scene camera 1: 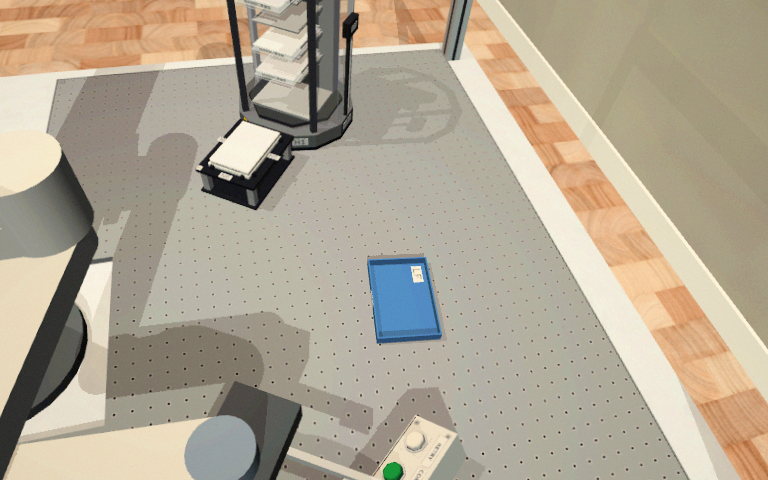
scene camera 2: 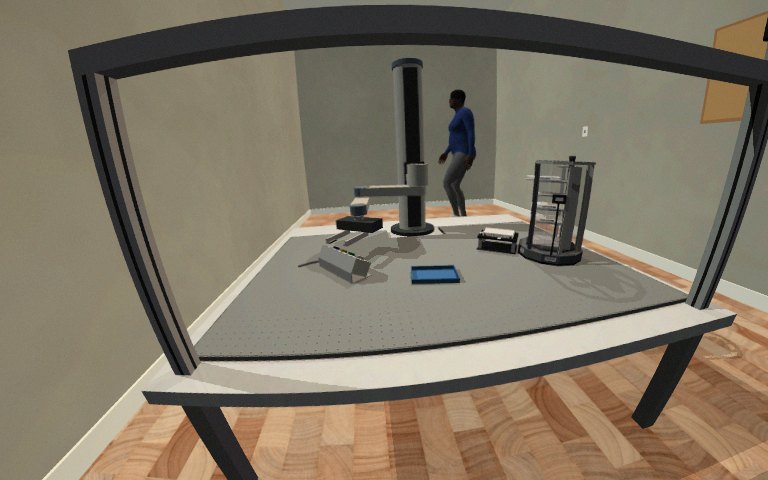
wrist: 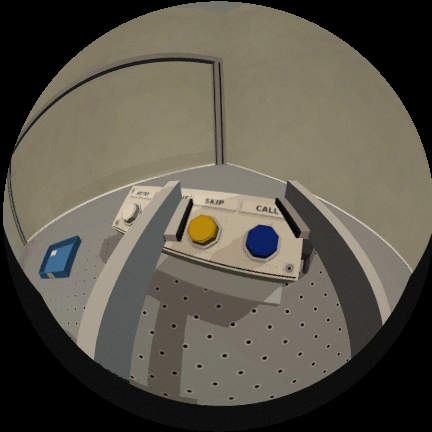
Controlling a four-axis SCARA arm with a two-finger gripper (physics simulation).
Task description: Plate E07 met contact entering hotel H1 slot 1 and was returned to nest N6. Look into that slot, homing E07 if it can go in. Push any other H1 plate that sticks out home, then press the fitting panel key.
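Where they show: gripper, fingertip midpoint: [scene camera 2: 336, 242] [wrist: 234, 190]; arm's base at its link origin: [scene camera 2: 412, 230].
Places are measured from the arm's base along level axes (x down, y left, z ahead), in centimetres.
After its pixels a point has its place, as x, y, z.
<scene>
My gripper [scene camera 2: 336, 241] @[-11.1, -37.6, 48.0] [wrist: 234, 190] @[-11.1, -37.6, 48.0] is shut to its narrow stance, its tips apart with nothing between them. It hangs over the key panel [scene camera 1: 403, 452] @[-7.1, -29.7, 55.0] [scene camera 2: 342, 264] @[-6.4, -34.9, 58.6] [wrist: 231, 235] @[-7.5, -36.8, 47.2]. In the wrist view the yellow SKIP key [wrist: 202, 229] @[-8.1, -34.9, 48.5] and blue CALL key [wrist: 262, 241] @[-8.1, -37.8, 44.7] show between the fingers; the white RETRY key [wrist: 131, 213] @[-8.1, -29.0, 55.7] is left of them. The green key [scene camera 1: 392, 470] @[-8.2, -31.7, 52.8] is hidden in the wrist view. Hotel H1 [scene camera 1: 312, 67] @[-20.9, 36.5, 55.4] [scene camera 2: 552, 259] @[-3.6, 41.7, 64.0] holds several plates; a high plate [scene camera 2: 535, 177] @[-32.9, 36.4, 55.5] sticks out left. A white plate [scene camera 1: 249, 148] @[-8.7, 30.2, 41.9] [scene camera 2: 498, 232] @[-8.7, 30.0, 42.7] lies on the black nest; its label is unreadable.
A blue tray [scene camera 1: 408, 339] @[-2.0, -11.7, 61.8] [scene camera 2: 434, 281] @[-2.1, -5.3, 68.2] [wrist: 60, 257] @[-1.5, -5.5, 63.5] marked LF lies between panel and hotel. A small display [scene camera 1: 350, 25] @[-27.1, 39.4, 62.9] [scene camera 2: 559, 199] @[-26.0, 40.8, 64.0] stands on a post at the hotel. The arm's column [scene camera 2: 403, 141] @[-49.0, -4.5, 6.0] rises at the back, with a person [scene camera 2: 461, 133] behind it.
</scene>
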